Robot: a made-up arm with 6 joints.
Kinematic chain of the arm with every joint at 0, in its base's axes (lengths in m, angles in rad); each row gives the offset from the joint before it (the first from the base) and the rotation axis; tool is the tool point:
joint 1: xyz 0 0 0.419 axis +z
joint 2: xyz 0 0 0 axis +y
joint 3: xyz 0 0 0.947 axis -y
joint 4: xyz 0 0 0 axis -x
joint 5: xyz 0.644 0 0 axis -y
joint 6: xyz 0 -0.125 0 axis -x
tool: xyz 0 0 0
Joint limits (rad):
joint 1: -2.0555..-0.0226
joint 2: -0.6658..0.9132
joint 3: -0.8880..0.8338
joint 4: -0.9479..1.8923
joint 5: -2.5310..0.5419
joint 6: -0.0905..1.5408
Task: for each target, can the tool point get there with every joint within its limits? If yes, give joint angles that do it. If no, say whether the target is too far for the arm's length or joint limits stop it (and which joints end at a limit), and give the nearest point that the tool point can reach.
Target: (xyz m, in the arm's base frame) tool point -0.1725 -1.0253 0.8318
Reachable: yes | joints -1.6637 0.5699 -0.2136 0.9113 -0.8005 1.3430
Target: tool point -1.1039 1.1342 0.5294
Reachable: no: joint limits stop it (at a limit: joint 1, joint 2, joint 3) | nearest point -0.1182 0.0249 0.9768 | short by 1.550 m
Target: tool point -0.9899 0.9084 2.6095
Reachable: no: too far | nearest point -0.4891 0.4488 1.8150 | short by 1.046 m
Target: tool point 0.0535 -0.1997 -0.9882
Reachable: no: joint limits stop it (at a limit: joint 2, joint 4) | nearest point 0.1505 -0.5619 0.3691 | short by 1.408 m
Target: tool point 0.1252 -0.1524 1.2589
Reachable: yes | joints -0.8405 -0.5057 -0.6795 1.5036 -1.7770 1.0700
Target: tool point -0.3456 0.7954 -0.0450
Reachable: no: joint limits stop it (at a limit: joint 1, joint 2, joint 3, joint 4) | nearest point -0.0742 0.0155 0.9228 | short by 1.272 m
